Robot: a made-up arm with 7 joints.
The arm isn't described. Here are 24 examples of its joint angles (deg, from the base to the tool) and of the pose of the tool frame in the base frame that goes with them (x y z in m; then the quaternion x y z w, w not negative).
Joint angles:
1: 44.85 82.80 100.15 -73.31 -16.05 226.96 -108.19
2: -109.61 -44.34 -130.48 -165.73 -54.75 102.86 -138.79
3: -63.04 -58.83 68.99 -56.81 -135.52 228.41 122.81
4: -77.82 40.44 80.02 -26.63 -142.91 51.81 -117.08
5: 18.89 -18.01 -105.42 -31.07 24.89 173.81 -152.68
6: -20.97 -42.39 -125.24 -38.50 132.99 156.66 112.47
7: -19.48 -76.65 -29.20 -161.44 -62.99 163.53 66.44
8: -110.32 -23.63 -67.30 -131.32 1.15 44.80 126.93
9: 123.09 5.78 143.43 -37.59 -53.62 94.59 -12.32
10: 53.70 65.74 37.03 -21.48 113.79 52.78 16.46
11: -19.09 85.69 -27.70 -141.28 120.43 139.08 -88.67
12: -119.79 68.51 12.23 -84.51 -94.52 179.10 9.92
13: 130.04 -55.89 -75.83 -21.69 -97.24 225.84 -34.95
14: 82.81 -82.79 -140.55 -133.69 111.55 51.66 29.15
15: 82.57 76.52 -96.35 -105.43 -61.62 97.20 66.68
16: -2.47 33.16 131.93 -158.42 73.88 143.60 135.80
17: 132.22 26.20 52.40 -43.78 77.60 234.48 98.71
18: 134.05 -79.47 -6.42 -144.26 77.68 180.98 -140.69
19: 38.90 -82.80 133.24 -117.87 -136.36 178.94 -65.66
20: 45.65 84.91 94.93 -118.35 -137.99 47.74 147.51
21: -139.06 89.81 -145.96 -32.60 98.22 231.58 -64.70
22: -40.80 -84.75 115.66 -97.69 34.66 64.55 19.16
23: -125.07 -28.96 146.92 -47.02 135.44 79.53 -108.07
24: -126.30 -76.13 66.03 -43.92 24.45 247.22 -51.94
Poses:
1: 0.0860 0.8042 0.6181 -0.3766 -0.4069 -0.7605 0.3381
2: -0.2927 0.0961 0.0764 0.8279 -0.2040 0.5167 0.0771
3: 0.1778 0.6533 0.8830 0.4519 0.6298 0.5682 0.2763
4: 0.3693 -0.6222 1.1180 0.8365 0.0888 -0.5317 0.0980
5: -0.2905 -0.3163 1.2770 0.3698 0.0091 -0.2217 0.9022
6: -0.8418 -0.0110 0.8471 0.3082 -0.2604 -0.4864 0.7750
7: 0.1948 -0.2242 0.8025 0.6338 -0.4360 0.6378 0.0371
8: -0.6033 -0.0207 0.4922 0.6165 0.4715 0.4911 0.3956
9: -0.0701 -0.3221 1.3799 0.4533 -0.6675 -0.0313 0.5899
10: 0.4249 0.8540 0.7080 -0.0940 -0.4396 0.6453 0.6177
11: -0.1561 -0.2752 -0.0404 -0.7942 0.5809 0.1757 0.0310
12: -0.1457 -0.7113 0.0406 0.9262 -0.2801 0.0466 0.2481
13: 0.5276 -0.3768 0.9827 0.0598 0.0634 0.8449 0.5278
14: 0.4459 -0.1190 -0.0391 0.3609 0.0653 0.3019 0.8800
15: 0.7846 0.1578 0.5670 0.2850 -0.2325 0.3674 0.8542
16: -0.2941 0.4021 0.4167 0.6928 -0.4654 -0.3628 0.4145
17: -0.5578 0.2577 1.0110 -0.4209 0.5065 0.7329 0.1706
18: 0.0179 0.1969 0.9414 0.0207 -0.5364 -0.6771 0.5034
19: -0.3966 0.2060 -0.0242 -0.8360 -0.3571 -0.1012 0.4042
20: -0.3968 0.6420 0.4669 -0.8496 0.0493 -0.4536 0.2645
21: -0.6738 -0.4451 0.6886 0.2908 0.1409 -0.5260 0.7867
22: 0.1581 0.7424 0.1166 0.7870 0.1700 -0.1005 0.5845
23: 0.6610 0.4951 0.9899 0.0150 -0.5450 -0.5504 0.6323
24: 0.6594 0.4107 0.7558 -0.2955 0.4544 0.6544 0.5272
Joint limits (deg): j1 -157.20..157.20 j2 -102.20..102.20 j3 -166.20..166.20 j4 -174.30..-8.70 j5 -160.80..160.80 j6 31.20..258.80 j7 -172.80..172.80
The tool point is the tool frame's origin. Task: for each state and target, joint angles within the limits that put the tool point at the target. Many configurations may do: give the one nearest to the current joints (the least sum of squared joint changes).
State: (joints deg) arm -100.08 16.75 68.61 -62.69 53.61 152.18 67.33
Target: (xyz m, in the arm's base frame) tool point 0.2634 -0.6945 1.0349
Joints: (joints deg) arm -105.51 24.85 63.50 -57.25 52.62 148.42 67.33
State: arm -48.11 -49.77 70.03 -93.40 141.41 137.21 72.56
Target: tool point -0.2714 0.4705 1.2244
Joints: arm -19.51 -54.35 45.11 -50.08 136.03 126.87 72.56
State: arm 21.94 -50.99 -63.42 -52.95 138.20 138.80 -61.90
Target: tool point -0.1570 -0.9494 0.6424
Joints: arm 52.20 -79.08 -80.10 -41.46 134.11 117.31 -61.90
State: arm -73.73 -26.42 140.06 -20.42 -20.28 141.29 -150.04
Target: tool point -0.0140 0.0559 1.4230
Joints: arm -63.04 3.97 164.31 -16.26 -24.99 123.36 -150.04
